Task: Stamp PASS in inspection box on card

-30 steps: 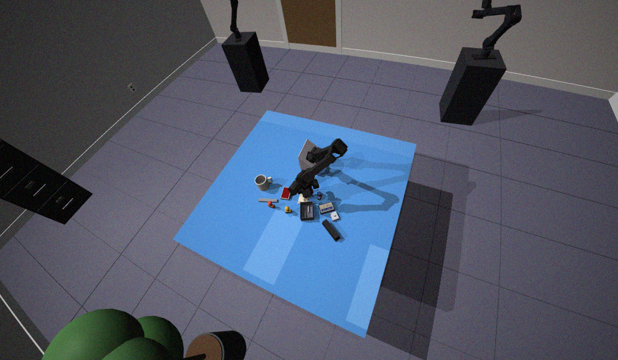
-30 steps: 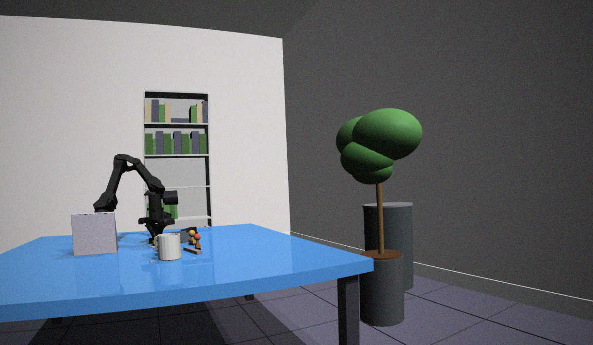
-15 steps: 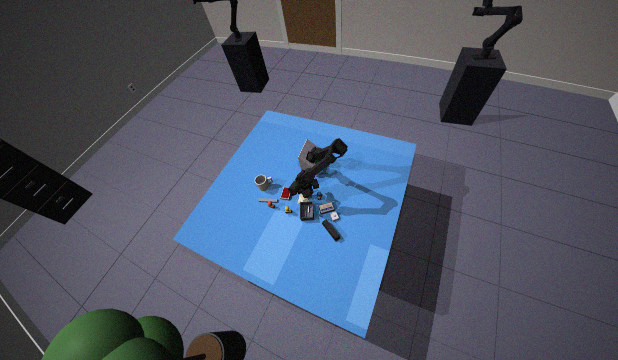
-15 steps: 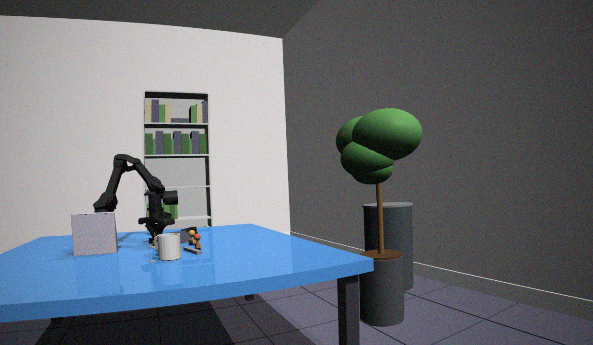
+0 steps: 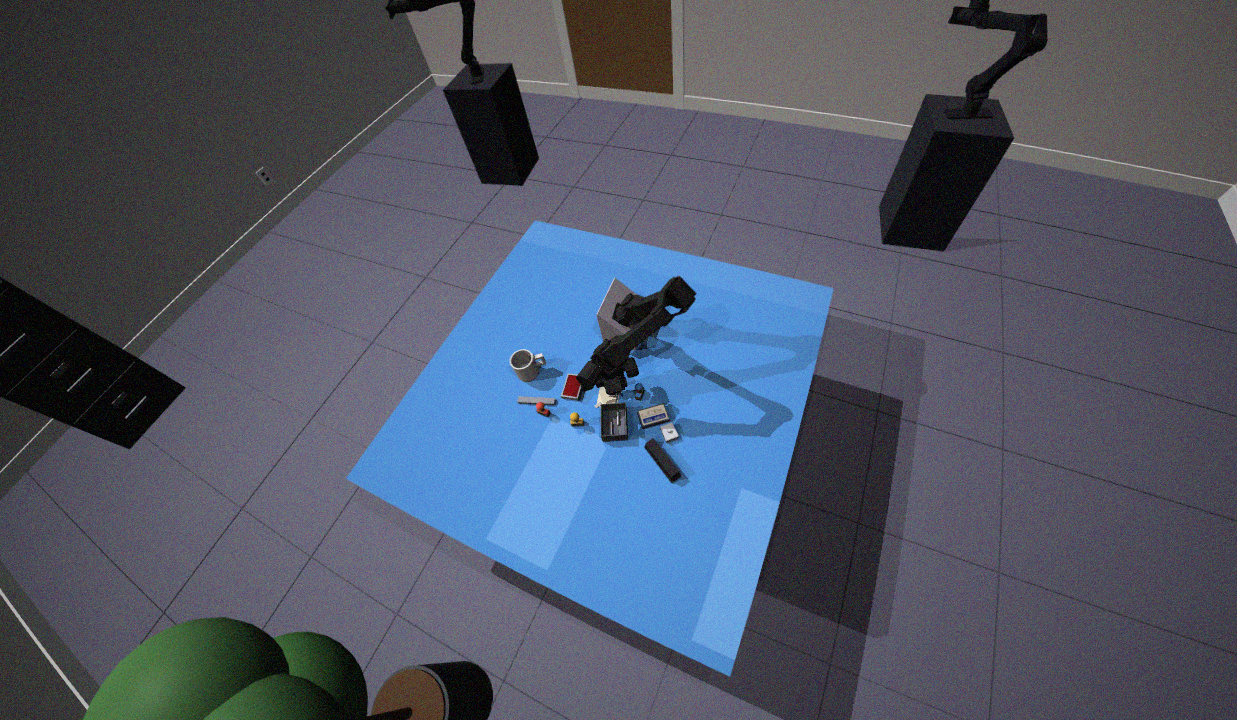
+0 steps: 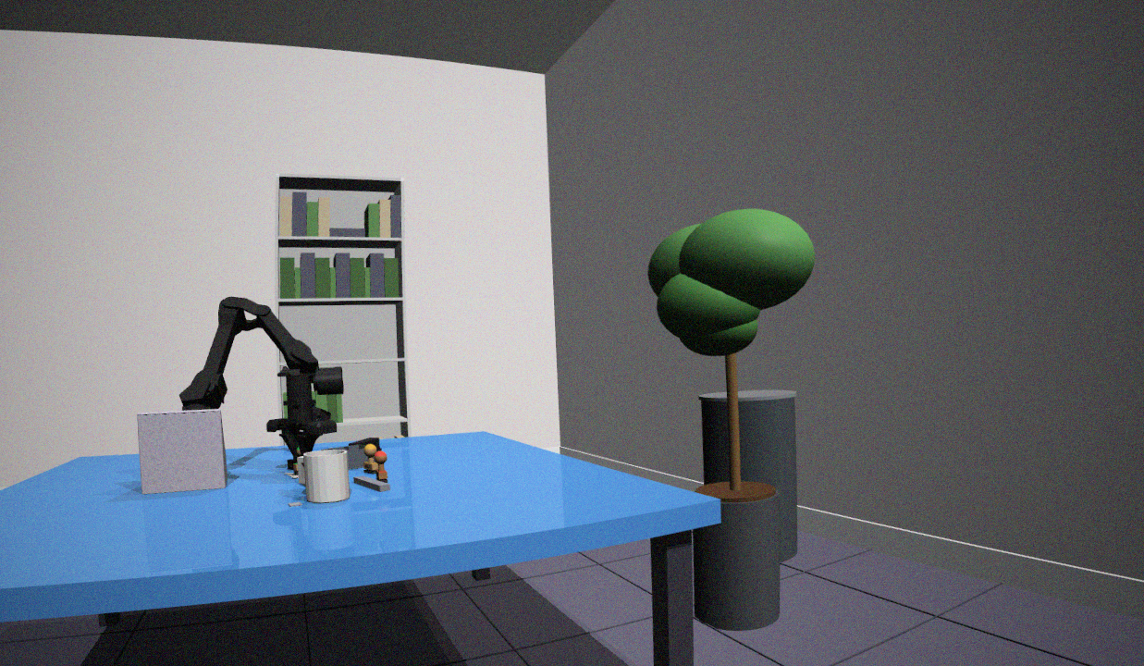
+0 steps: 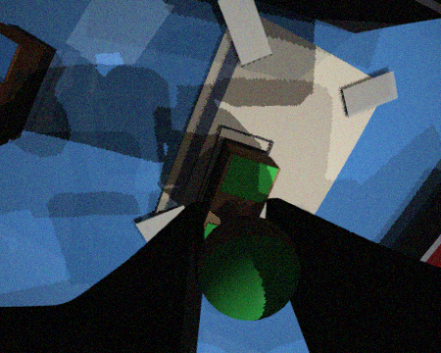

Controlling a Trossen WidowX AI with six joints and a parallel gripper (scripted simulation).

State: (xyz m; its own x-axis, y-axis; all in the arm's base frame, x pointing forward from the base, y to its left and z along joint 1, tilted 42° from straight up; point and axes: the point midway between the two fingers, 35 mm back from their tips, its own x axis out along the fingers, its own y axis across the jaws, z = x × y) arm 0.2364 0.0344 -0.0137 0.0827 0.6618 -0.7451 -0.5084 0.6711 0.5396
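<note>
My gripper tip is now 30 mm above the cream card, 20 mm short of it and 10 mm to the left of it. Round my gripper tip: dark tray (120 mm ahead, 40 mm to the left, 10 mm below); then red ink pad (130 mm to the right, 20 mm below, 20 mm ahead); then blue-knobbed stamp (100 mm to the left).
</note>
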